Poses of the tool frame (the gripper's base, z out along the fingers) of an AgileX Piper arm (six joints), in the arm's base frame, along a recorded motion.
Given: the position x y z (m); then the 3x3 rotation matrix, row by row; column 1 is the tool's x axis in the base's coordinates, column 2 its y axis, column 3 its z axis. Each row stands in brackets.
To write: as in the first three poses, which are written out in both.
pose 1, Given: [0.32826 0.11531 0.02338], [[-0.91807 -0.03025 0.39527], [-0.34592 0.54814 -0.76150], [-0.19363 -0.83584 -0.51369]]
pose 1, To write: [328.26 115.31 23.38], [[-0.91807 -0.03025 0.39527], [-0.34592 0.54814 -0.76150], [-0.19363 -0.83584 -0.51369]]
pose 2, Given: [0.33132 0.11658 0.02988], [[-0.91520 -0.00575 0.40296], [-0.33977 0.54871 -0.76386], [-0.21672 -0.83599 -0.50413]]
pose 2, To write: [331.32 116.58 29.88], [[-0.91520 -0.00575 0.40296], [-0.33977 0.54871 -0.76386], [-0.21672 -0.83599 -0.50413]]
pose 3, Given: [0.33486 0.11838 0.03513], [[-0.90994 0.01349 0.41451], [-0.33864 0.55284 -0.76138], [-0.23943 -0.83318 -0.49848]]
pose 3, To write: [334.86 118.38 35.13], [[-0.90994 0.01349 0.41451], [-0.33864 0.55284 -0.76138], [-0.23943 -0.83318 -0.49848]]
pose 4, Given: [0.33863 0.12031 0.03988], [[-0.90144 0.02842 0.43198], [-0.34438 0.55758 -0.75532], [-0.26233 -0.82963 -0.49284]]
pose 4, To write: [338.63 120.31 39.88], [[-0.90144 0.02842 0.43198], [-0.34438 0.55758 -0.75532], [-0.26233 -0.82963 -0.49284]]
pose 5, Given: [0.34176 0.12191 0.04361], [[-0.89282 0.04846 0.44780], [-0.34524 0.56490 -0.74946], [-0.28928 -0.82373 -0.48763]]
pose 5, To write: [341.76 121.91 43.61], [[-0.89282 0.04846 0.44780], [-0.34524 0.56490 -0.74946], [-0.28928 -0.82373 -0.48763]]
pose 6, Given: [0.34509 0.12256 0.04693], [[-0.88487 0.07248 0.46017], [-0.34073 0.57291 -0.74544], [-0.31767 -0.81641 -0.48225]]
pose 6, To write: [345.09 122.56 46.93], [[-0.88487 0.07248 0.46017], [-0.34073 0.57291 -0.74544], [-0.31767 -0.81641 -0.48225]]
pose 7, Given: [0.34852 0.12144 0.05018], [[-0.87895 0.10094 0.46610], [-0.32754 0.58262 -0.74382], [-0.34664 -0.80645 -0.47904]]
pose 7, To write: [348.52 121.44 50.18], [[-0.87895 0.10094 0.46610], [-0.32754 0.58262 -0.74382], [-0.34664 -0.80645 -0.47904]]
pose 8, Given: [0.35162 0.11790 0.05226], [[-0.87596 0.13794 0.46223], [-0.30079 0.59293 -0.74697], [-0.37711 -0.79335 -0.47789]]
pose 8, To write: [351.62 117.90 52.26], [[-0.87596 0.13794 0.46223], [-0.30079 0.59293 -0.74697], [-0.37711 -0.79335 -0.47789]]
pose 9, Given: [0.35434 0.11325 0.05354], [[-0.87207 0.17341 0.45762], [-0.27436 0.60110 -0.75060], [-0.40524 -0.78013 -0.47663]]
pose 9, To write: [354.34 113.25 53.54], [[-0.87207 0.17341 0.45762], [-0.27436 0.60110 -0.75060], [-0.40524 -0.78013 -0.47663]]
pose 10, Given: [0.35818 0.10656 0.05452], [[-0.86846 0.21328 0.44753], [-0.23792 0.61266 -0.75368], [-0.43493 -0.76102 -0.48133]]
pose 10, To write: [358.18 106.56 54.52], [[-0.86846 0.21328 0.44753], [-0.23792 0.61266 -0.75368], [-0.43493 -0.76102 -0.48133]]
